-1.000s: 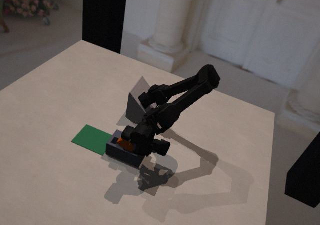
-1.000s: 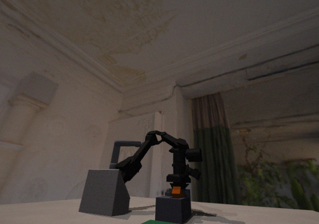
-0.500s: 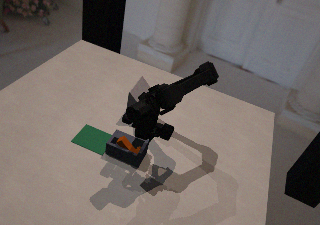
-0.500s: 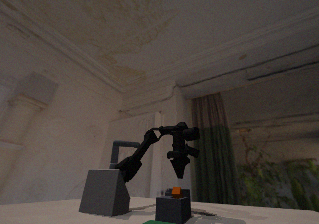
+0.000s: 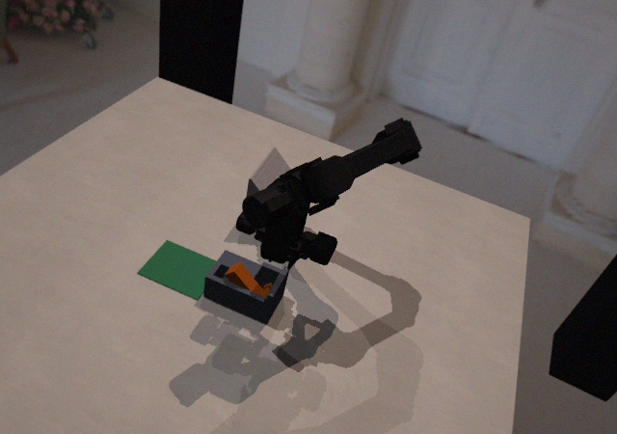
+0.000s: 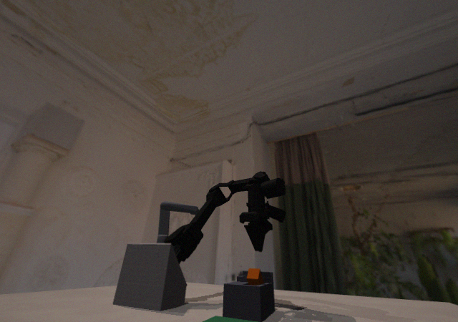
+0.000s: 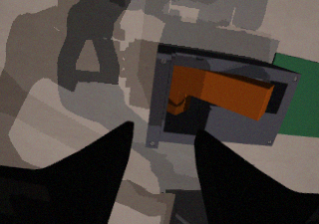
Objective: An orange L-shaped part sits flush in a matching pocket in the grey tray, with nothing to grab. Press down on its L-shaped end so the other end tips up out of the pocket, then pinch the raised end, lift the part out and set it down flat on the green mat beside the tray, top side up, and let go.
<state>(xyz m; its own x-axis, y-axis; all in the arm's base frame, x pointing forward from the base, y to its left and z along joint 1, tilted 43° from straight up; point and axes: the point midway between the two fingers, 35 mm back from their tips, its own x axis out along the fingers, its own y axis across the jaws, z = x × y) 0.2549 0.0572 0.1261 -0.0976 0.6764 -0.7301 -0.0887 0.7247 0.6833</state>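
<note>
Now: gripper tip 10 cm above the orange L-shaped part and 4 cm to the left of it. From my gripper tip the other things lie so: green mat: 22 cm to the right, 16 cm below, 1 cm ahead.
</note>
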